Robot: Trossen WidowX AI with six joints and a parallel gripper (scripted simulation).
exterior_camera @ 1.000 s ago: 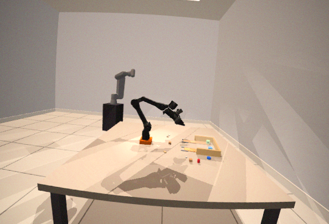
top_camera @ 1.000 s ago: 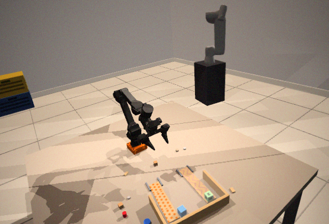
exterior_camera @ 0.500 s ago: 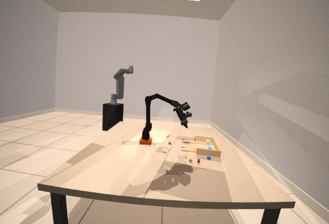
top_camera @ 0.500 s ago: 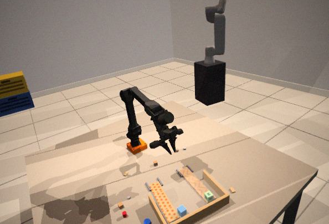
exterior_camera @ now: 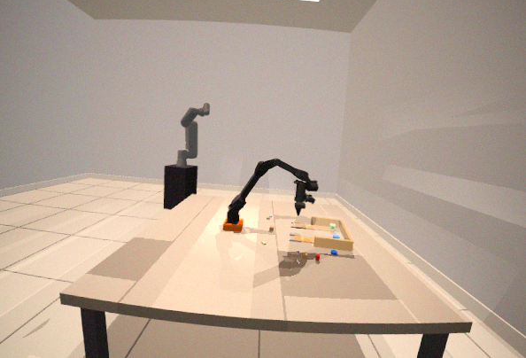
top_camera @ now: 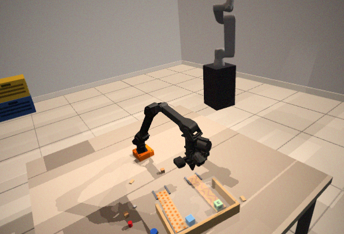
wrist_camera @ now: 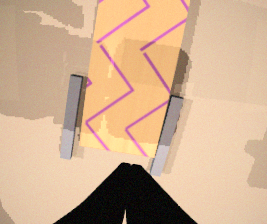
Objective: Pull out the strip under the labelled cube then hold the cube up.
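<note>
Now: the zigzag strip 10 cm ahead of my gripper tip, 7 cm below it and 1 cm to the left of it. From my gripper tip the other things lie so: blue disc: 30 cm to the right, 19 cm ahead, 6 cm below; red cylinder: 38 cm to the right, 10 cm ahead, 6 cm below.
</note>
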